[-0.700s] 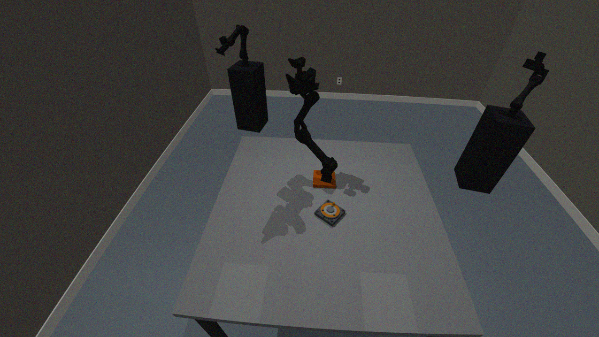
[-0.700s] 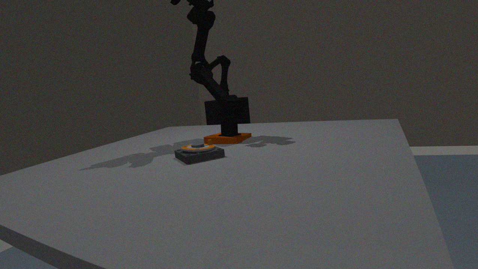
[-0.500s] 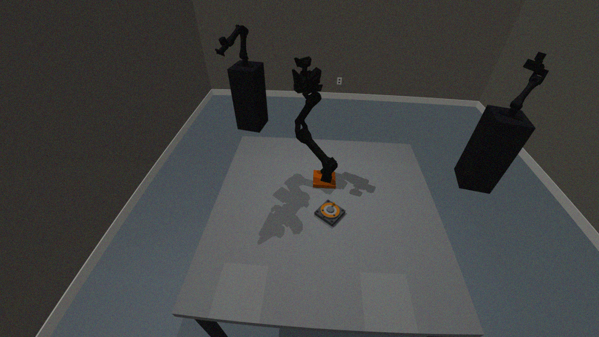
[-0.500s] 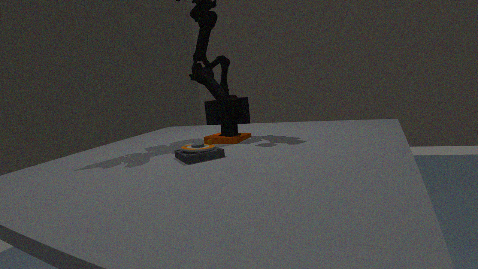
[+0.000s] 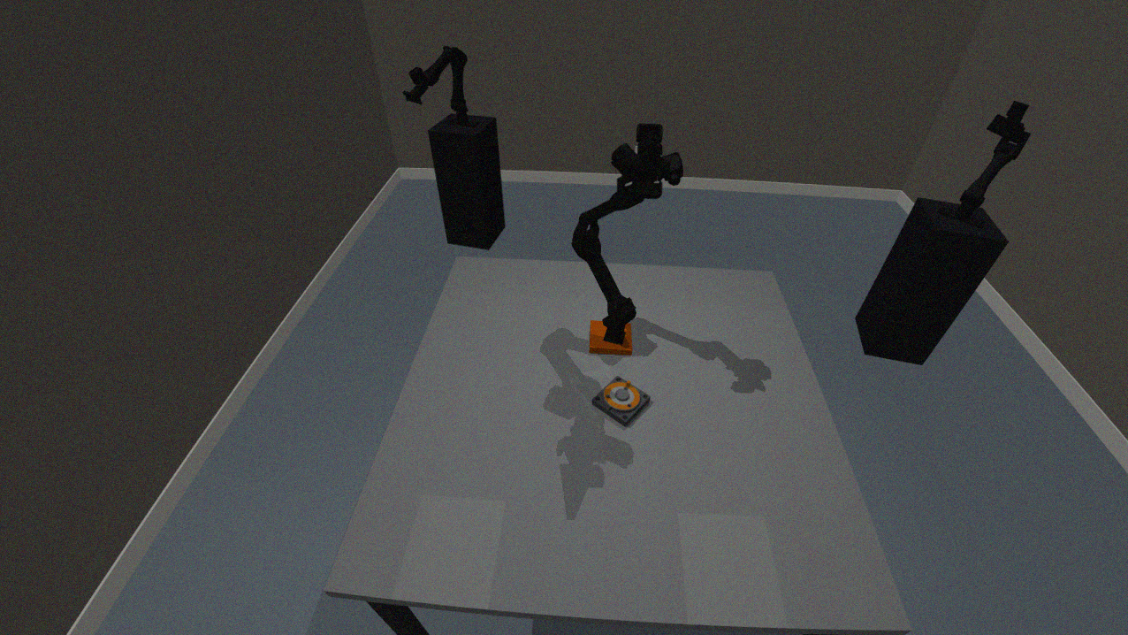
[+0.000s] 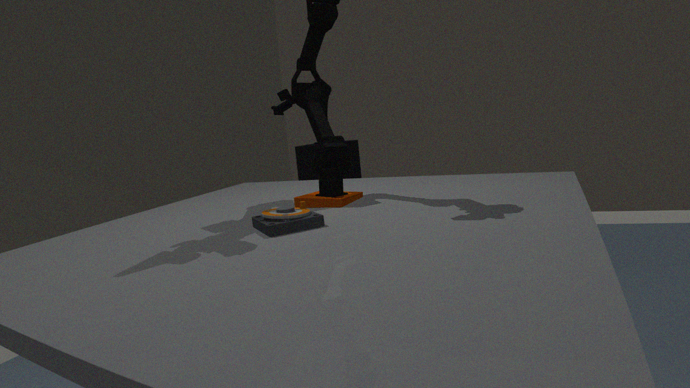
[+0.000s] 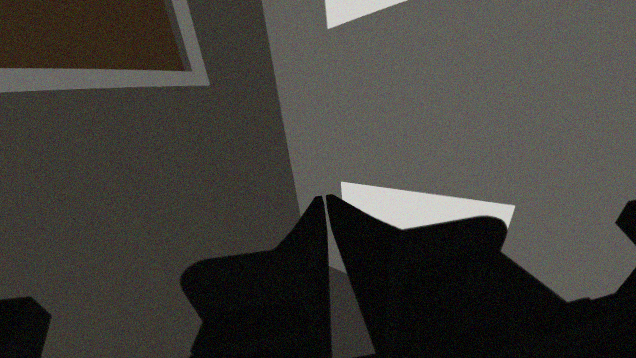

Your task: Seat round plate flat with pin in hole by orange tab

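My gripper tip is now 700 mm above the base, 170 mm short of it and 10 mm to the right of it.
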